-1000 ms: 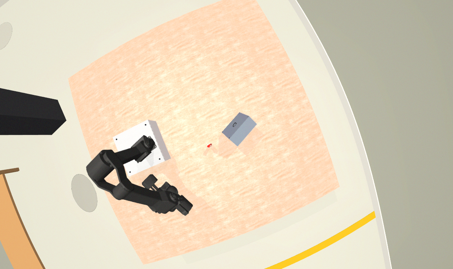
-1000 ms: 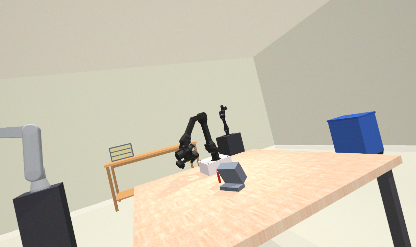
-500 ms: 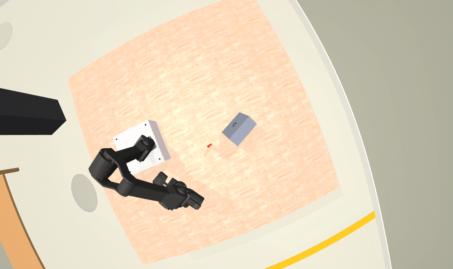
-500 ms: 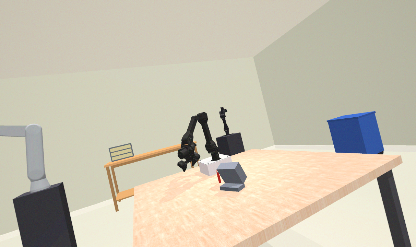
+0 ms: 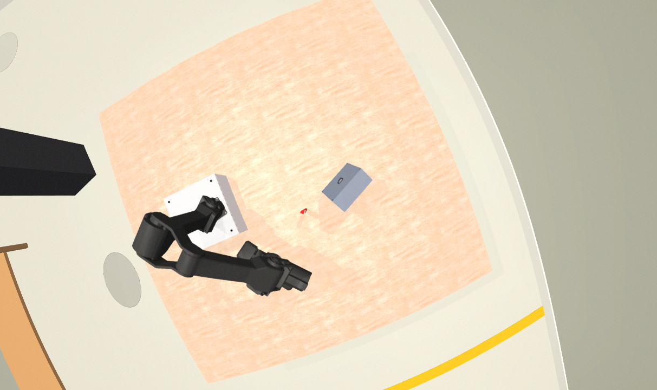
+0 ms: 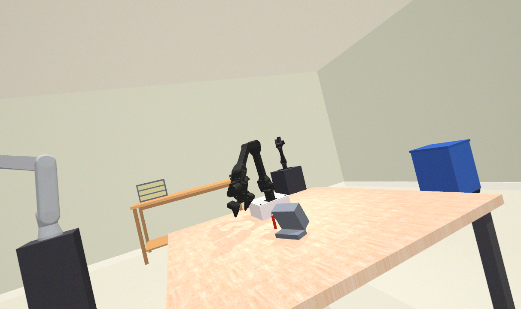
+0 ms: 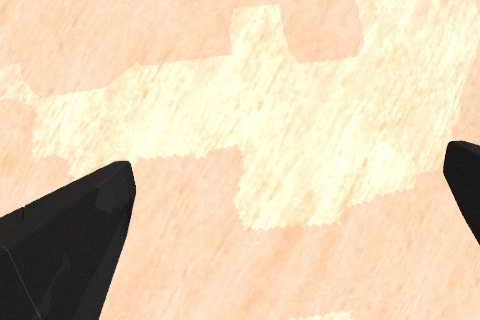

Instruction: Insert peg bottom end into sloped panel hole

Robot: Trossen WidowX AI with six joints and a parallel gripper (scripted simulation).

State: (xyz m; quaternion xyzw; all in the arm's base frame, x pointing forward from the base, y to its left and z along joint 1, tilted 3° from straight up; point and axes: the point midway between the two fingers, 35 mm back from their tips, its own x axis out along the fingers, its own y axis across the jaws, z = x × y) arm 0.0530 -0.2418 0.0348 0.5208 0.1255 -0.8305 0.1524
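The red peg lies 20 cm ahead of my gripper tip, 8 cm to the left of it and 3 cm below it. Round my gripper tip: grey sloped panel: 36 cm ahead, 8 cm to the left, 1 cm below.
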